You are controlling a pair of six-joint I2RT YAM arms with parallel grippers.
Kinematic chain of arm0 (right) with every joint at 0, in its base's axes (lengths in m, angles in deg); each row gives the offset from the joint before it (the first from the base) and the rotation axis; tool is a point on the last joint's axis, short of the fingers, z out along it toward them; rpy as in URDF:
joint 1: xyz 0 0 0.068 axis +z
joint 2: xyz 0.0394 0.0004 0.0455 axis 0.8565 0.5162 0
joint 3: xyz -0.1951 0.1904 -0.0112 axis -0.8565 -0.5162 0
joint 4: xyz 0.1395 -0.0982 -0.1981 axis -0.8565 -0.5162 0
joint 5: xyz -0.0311 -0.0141 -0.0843 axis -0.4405 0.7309 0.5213
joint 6: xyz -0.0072 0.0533 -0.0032 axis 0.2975 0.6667 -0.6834
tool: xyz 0 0 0 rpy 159.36 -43.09 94.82
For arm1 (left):
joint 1: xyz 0 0 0.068 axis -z
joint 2: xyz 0.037 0.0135 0.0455 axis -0.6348 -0.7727 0
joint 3: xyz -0.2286 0.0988 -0.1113 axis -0.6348 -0.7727 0
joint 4: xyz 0.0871 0.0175 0.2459 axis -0.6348 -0.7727 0
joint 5: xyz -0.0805 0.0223 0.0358 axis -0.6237 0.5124 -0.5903
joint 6: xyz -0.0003 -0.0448 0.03 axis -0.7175 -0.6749 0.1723
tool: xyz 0 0 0 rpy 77.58 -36.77 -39.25
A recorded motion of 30 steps. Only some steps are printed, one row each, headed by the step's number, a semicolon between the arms.
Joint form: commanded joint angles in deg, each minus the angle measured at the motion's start. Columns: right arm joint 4, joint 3, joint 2, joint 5, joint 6, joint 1; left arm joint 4, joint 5, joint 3, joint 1, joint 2, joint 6.
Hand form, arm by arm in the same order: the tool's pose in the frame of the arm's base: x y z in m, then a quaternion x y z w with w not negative. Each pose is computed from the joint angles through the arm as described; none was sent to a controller.
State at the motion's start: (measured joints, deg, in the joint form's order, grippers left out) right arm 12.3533 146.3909 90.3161 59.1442 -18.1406 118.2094; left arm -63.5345 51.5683 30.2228 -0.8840 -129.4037 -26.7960
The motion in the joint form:
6: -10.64 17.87 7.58 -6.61 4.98 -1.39; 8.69 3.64 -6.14 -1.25 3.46 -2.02
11: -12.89 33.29 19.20 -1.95 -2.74 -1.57; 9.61 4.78 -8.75 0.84 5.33 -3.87
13: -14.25 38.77 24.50 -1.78 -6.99 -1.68; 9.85 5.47 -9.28 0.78 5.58 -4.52
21: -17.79 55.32 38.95 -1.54 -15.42 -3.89; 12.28 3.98 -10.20 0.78 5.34 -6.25
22: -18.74 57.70 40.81 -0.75 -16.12 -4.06; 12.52 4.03 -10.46 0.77 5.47 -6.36
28: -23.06 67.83 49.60 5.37 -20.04 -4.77; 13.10 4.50 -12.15 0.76 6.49 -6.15
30: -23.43 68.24 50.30 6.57 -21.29 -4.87; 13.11 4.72 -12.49 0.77 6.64 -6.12
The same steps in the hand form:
6: 0.1962 0.2947 0.3531 -0.33751 0.87871 0.06798 0.33065; 0.3034 -0.2479 0.2128 0.16355 0.84139 -0.40538 0.31777
11: 0.2259 0.3344 0.3612 -0.37657 0.85230 0.01815 0.36255; 0.2873 -0.2523 0.2115 0.16081 0.84229 -0.41027 0.31043
13: 0.2378 0.3516 0.3524 -0.40970 0.84015 -0.00196 0.35537; 0.2866 -0.2507 0.2105 0.15268 0.84461 -0.40782 0.31145
21: 0.2811 0.3853 0.3267 -0.45782 0.81882 -0.04195 0.34375; 0.2858 -0.2512 0.2079 0.14763 0.83880 -0.42540 0.30603
22: 0.2856 0.3884 0.3233 -0.46038 0.81738 -0.05221 0.34236; 0.2853 -0.2506 0.2077 0.14667 0.83855 -0.42580 0.30663
28: 0.3059 0.4007 0.2994 -0.47301 0.80677 -0.12387 0.33171; 0.2809 -0.2466 0.2056 0.14603 0.83948 -0.42230 0.30921
30: 0.3080 0.4009 0.2954 -0.47937 0.80205 -0.13936 0.32787; 0.2800 -0.2458 0.2046 0.14519 0.84059 -0.42037 0.30922

